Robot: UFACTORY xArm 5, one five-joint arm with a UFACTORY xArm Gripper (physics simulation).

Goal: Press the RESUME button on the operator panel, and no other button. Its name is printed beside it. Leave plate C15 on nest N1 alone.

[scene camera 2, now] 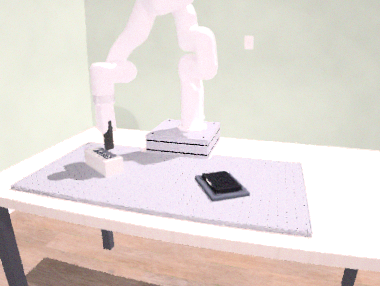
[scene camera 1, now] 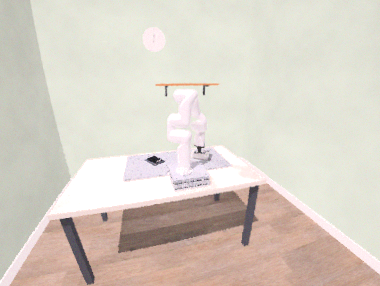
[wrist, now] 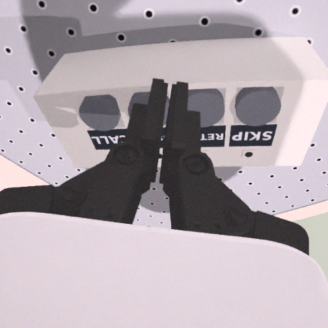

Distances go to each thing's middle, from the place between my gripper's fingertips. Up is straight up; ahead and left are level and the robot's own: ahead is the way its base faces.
I see my gripper 30 mm short of the operator panel (wrist: 285, 63), 10 mm to the left of it and 40 mm above it.
